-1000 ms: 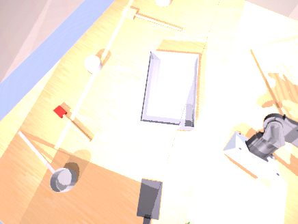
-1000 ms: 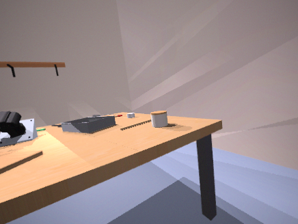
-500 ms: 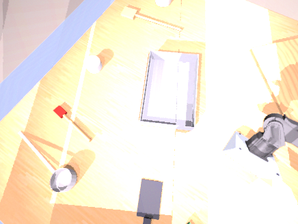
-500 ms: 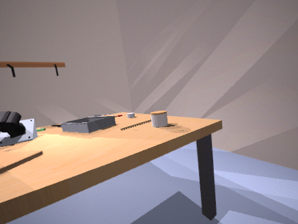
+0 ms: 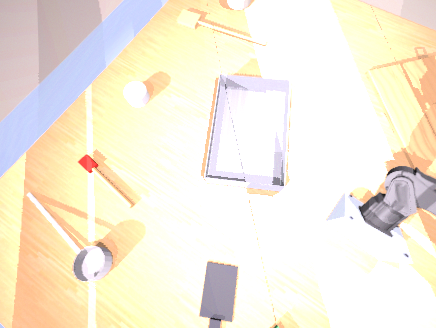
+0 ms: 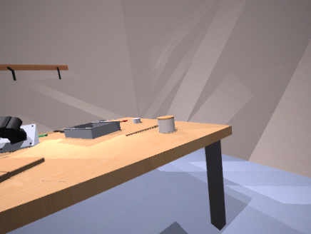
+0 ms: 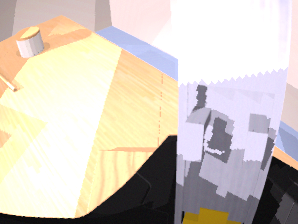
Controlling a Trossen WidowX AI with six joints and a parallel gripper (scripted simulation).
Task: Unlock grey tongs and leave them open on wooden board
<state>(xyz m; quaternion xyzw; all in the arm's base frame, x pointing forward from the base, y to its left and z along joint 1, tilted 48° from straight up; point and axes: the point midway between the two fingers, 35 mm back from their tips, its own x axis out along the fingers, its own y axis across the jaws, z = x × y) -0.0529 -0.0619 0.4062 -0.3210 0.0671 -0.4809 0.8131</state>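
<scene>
Right now my gripper tip is 260 mm above the wooden board. Round my gripper tip: yellow lock piece (30 mm to the left, 20 mm behind, 10 mm above); then grey roasting tin (420 mm ahead, 280 mm to the left, 240 mm below); then lidded white jar (670 mm ahead, 230 mm below, 150 mm to the right).
</scene>
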